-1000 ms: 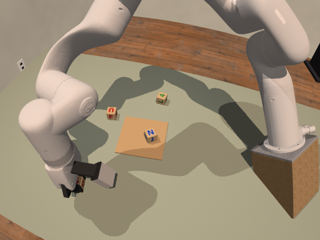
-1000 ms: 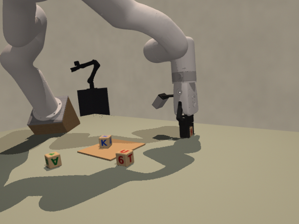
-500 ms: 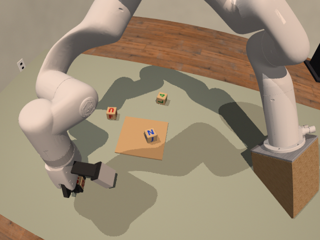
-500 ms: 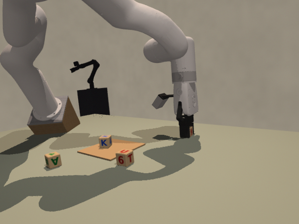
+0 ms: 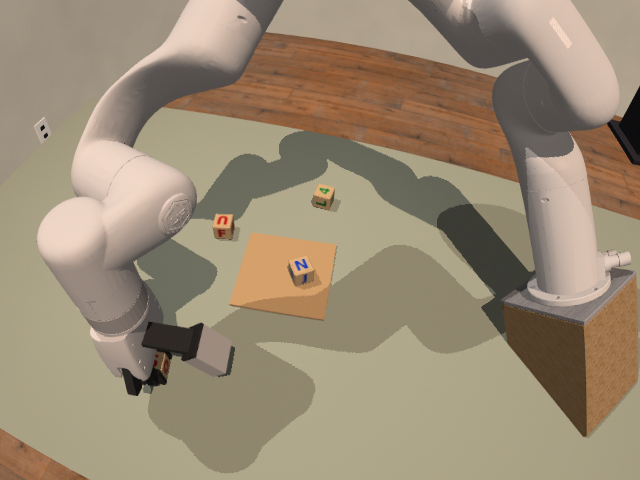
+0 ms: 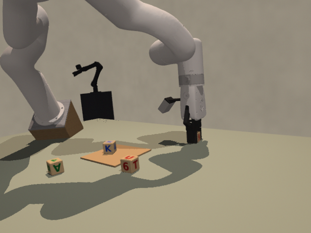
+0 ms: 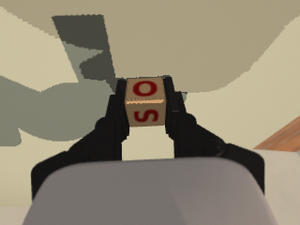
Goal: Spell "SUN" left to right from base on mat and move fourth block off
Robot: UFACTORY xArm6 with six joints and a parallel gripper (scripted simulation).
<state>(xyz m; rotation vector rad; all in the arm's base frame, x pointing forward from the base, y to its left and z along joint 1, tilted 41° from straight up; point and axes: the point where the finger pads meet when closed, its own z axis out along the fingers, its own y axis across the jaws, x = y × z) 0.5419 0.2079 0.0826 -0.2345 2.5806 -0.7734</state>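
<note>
My hand is 180 mm to the left of the N block and 180 mm past it. The rest, counted from my hand: U block (260 mm to the right, 40 mm behind, 10 mm below); then tan mat (180 mm to the right, 150 mm behind, 20 mm below); then S block (10 mm below).
</note>
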